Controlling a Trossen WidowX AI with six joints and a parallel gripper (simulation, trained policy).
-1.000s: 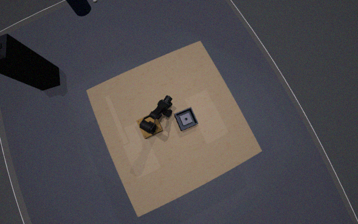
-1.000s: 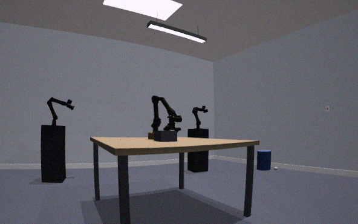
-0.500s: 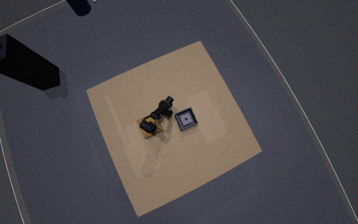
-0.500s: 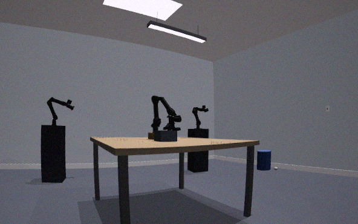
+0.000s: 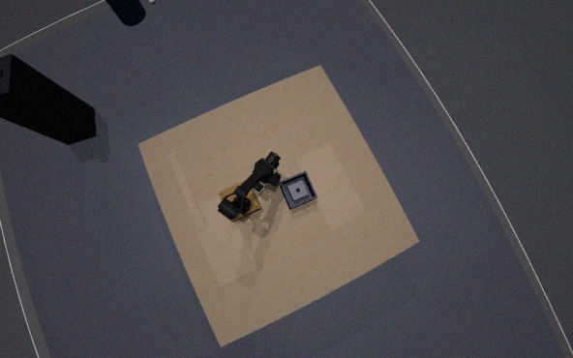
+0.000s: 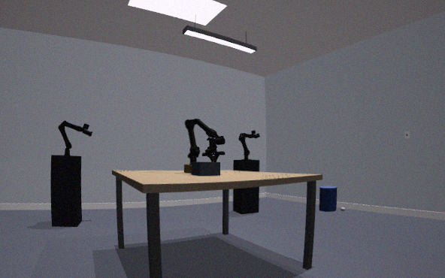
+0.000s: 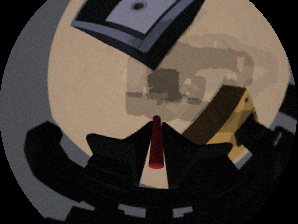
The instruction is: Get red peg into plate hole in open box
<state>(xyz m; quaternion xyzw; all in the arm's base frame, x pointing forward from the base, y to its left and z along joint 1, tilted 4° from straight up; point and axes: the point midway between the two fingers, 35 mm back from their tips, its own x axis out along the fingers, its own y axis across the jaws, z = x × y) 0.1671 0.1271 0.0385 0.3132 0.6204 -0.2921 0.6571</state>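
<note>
Now: the grey bottom plate 150 mm ahead of my gripper tip, 120 mm to the right of it and 30 mm below it. The rest, counted from my gripper tip: red peg (10 mm behind, 10 mm to the left, 20 mm above); then box (150 mm ahead, 120 mm to the right, 50 mm below).
</note>
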